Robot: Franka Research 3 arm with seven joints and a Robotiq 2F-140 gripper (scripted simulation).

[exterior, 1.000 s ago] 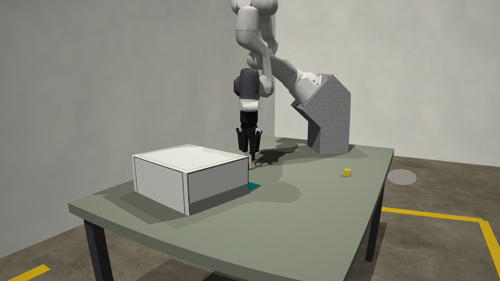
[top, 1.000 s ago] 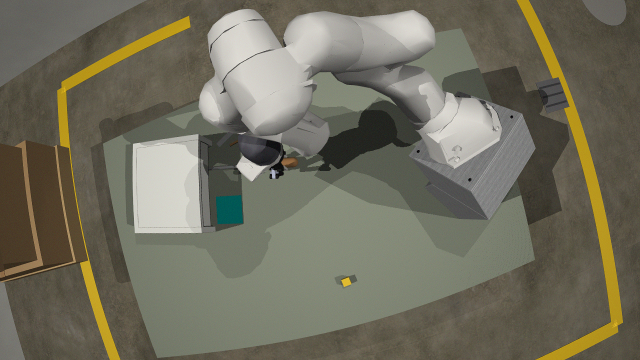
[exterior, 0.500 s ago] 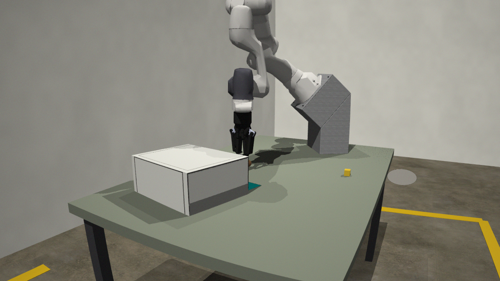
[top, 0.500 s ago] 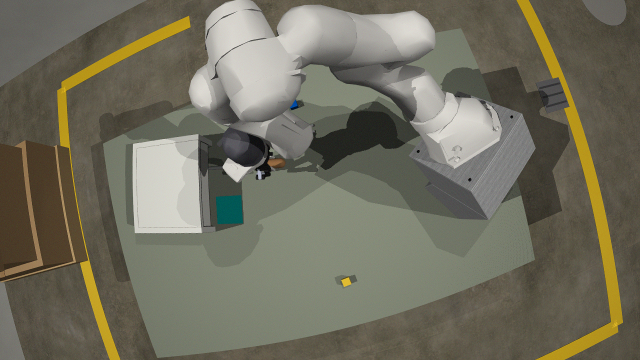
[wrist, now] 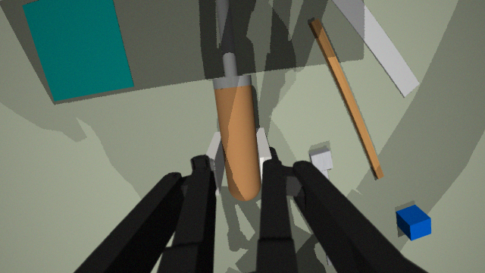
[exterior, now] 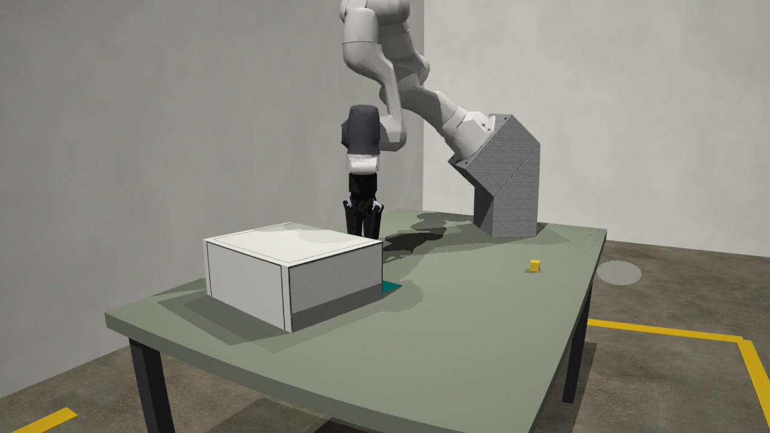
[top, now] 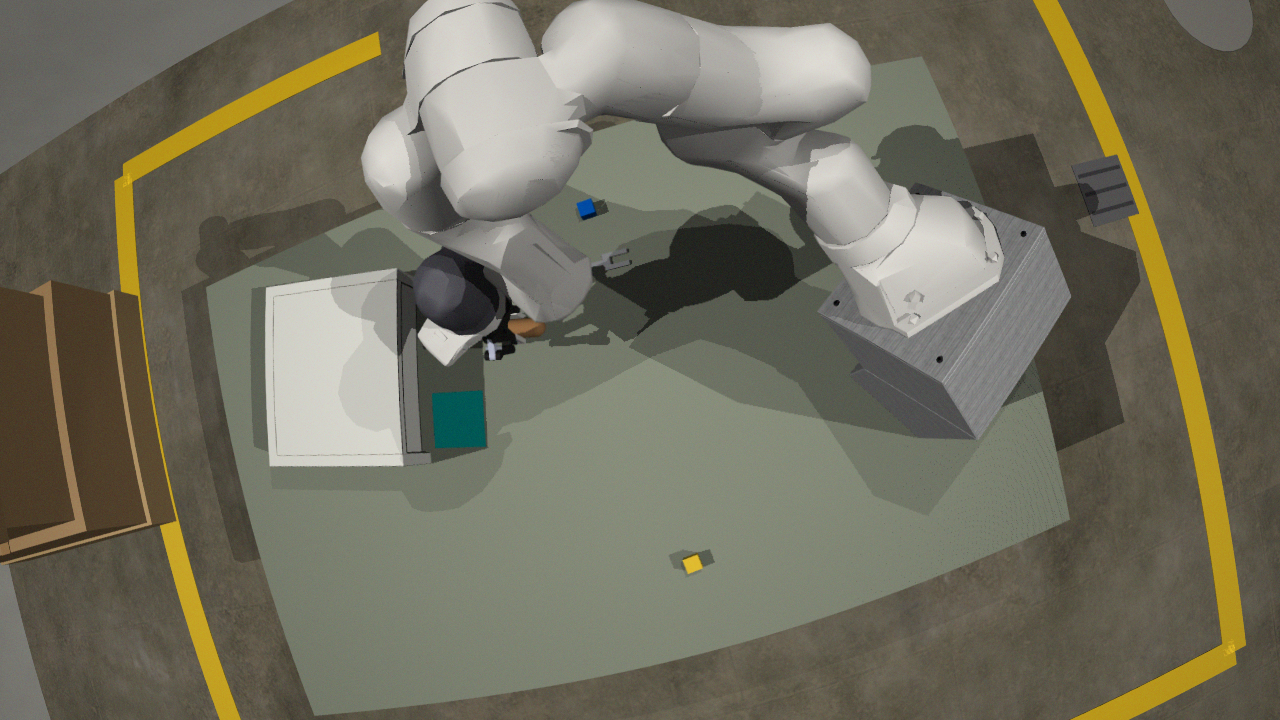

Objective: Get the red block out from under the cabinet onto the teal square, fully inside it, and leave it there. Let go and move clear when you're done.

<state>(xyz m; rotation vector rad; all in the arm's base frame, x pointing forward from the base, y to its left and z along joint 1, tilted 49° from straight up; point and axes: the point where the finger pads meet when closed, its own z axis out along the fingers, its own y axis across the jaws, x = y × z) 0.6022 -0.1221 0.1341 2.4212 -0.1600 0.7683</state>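
Now: hand 15 cm short of the teal square, 10 cm to the right of it and 4 cm above it. Also, from my hand: grey hook tool: 14 cm ahead, 1 cm to the right, 2 cm below; then grey fork-ended tool: 12 cm behind, 6 cm to the right, 4 cm below; then wooden stick: 1 cm behind, 11 cm to the right, 3 cm below.
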